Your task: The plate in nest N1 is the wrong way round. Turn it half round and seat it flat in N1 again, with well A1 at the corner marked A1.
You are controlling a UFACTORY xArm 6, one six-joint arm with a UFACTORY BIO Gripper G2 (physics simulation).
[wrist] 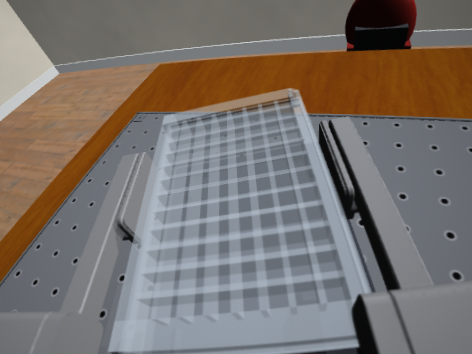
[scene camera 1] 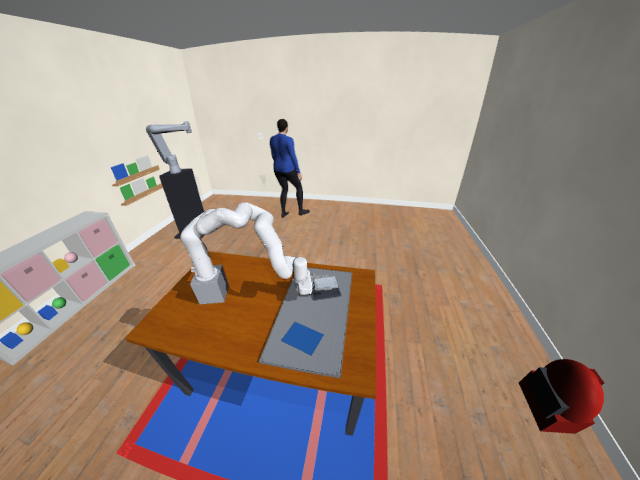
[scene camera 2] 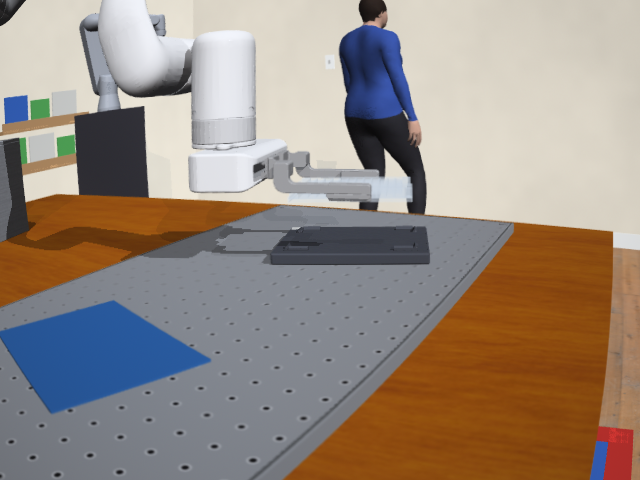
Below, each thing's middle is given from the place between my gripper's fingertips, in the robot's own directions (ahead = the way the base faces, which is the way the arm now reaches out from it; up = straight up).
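Scene:
Blue mat (scene camera 2: 71, 359) 340 mm to the right of my hand, 120 mm behind, 70 mm below. Clear well plate (scene camera 2: 384, 189) 10 mm to the right of my hand, 20 mm behind.

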